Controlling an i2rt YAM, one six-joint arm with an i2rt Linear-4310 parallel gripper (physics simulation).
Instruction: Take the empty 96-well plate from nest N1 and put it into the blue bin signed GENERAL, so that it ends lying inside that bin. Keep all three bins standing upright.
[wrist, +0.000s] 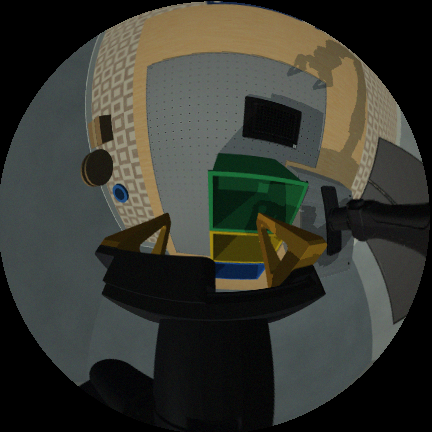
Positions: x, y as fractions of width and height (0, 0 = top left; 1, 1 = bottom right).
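My gripper (0.49, 0.50), 0.13 m from the lens. Marked spots on a green bin (0.55, 0.43) and a blue bin (0.53, 0.63), 0.31 m apart. Green bin, 0.41 m from the lens. Blue bin, 0.50 m from the lens.
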